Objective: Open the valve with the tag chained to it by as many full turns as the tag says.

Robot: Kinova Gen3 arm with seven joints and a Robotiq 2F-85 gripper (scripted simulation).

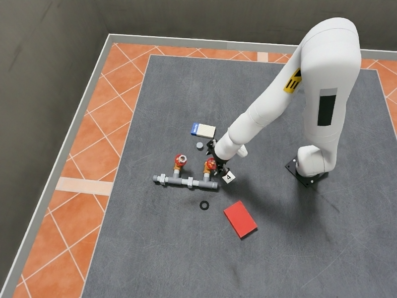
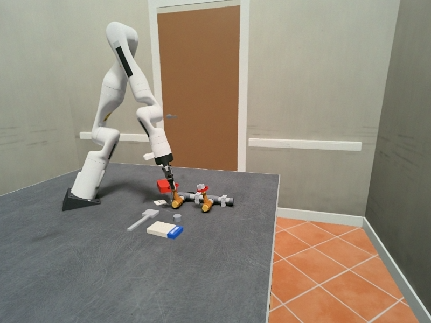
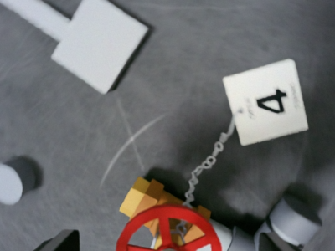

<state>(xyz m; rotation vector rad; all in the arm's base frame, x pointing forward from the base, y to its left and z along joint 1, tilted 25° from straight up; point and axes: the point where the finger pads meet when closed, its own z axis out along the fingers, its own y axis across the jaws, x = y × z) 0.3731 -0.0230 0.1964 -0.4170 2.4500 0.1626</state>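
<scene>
My hand is 9 cm above the white tag, 7 cm past it and 2 cm to the right of it. The rest, counted from my hand: grey paddle: 13 cm to the right, 9 cm below, 6 cm behind; blue box: 21 cm to the right, 8 cm below, 5 cm ahead; red block: 20 cm to the left, 12 cm behind, 8 cm below.
</scene>
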